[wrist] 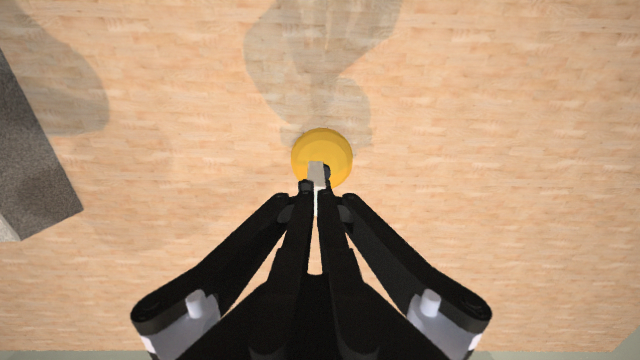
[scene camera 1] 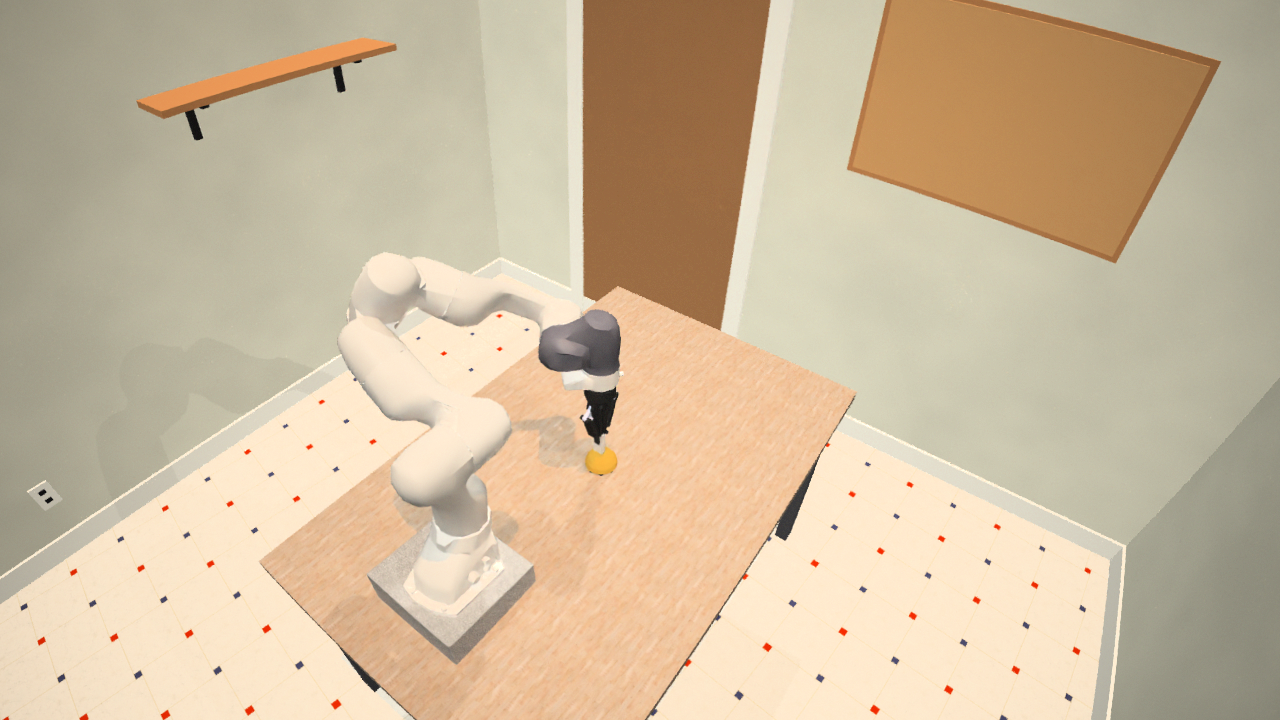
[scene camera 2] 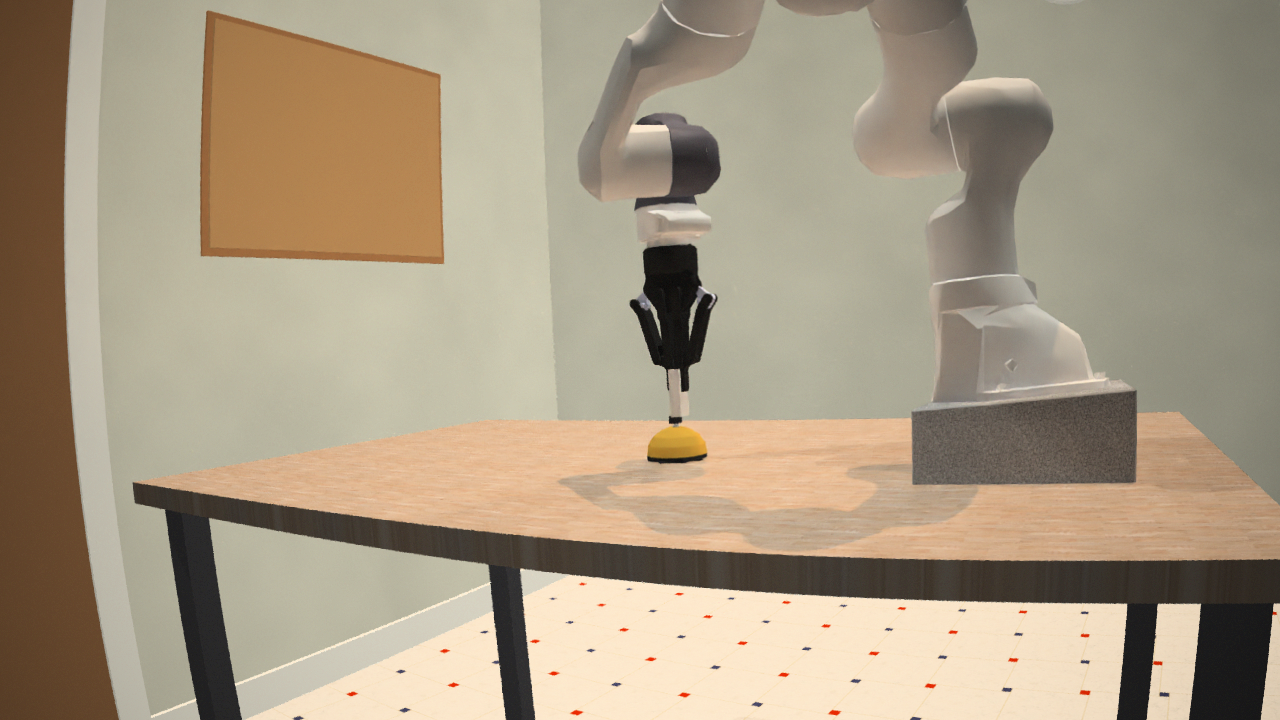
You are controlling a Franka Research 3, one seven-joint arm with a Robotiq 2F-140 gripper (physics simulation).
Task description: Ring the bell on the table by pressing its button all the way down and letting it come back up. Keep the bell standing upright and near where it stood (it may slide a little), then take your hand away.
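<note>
The bell, a yellow dome (scene camera 1: 601, 462) (scene camera 2: 676, 445) (wrist: 320, 145) on a thin dark base, stands upright on the table (scene camera 1: 716, 429) (scene camera 2: 358, 483) (wrist: 500, 200). Its small black button (scene camera 2: 674, 420) (wrist: 327, 171) sits on top, with a short bit of stem showing below it in scene camera 2. My gripper (scene camera 1: 599, 445) (scene camera 2: 678, 404) (wrist: 315, 172) is shut and empty, pointing straight down. Its pale fingertips are right over the button and appear to touch its top. In the wrist view the fingertips hide the left part of the button; in scene camera 1 they hide it.
The arm's grey base block (scene camera 1: 452, 595) (scene camera 2: 1023, 438) (wrist: 35, 165) stands on the table, apart from the bell. A wall shelf (scene camera 1: 268, 76), a brown door (scene camera 1: 671, 161) and a framed board (scene camera 1: 1029, 125) (scene camera 2: 322, 143) are away from the table top.
</note>
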